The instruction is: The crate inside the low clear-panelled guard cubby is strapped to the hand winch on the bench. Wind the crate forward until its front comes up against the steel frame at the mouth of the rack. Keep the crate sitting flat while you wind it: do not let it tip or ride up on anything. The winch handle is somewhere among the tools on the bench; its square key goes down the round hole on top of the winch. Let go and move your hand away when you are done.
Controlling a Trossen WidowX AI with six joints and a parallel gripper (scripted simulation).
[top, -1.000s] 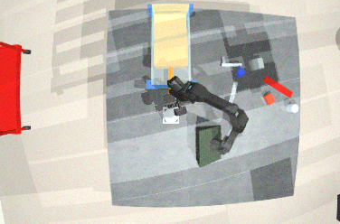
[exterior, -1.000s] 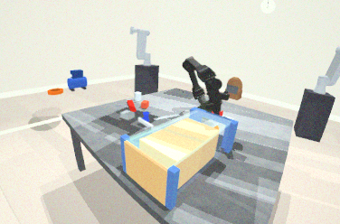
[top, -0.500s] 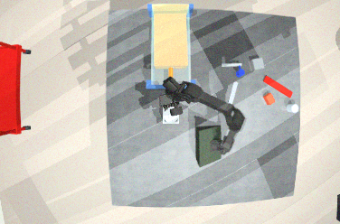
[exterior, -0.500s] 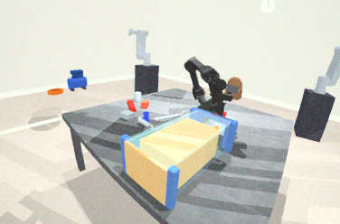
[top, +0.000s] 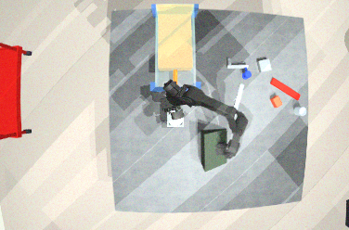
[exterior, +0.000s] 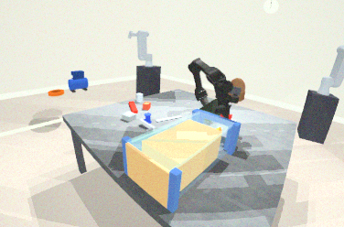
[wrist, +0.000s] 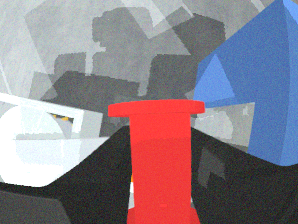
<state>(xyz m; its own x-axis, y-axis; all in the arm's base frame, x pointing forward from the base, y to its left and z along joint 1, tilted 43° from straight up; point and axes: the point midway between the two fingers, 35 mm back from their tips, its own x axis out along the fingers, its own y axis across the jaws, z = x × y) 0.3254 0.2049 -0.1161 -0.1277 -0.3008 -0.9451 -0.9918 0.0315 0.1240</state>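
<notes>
My gripper tip is 4 cm past the winch handle with red grip, 3 cm above it and 2 cm to the left of it. From my gripper tip the other things lie so: blue frame 6 cm ahead, 5 cm to the right, 3 cm below; white winch 11 cm behind, 10 cm below, 3 cm to the right; clear-panelled cubby 30 cm ahead, 9 cm to the right, 2 cm below.
</notes>
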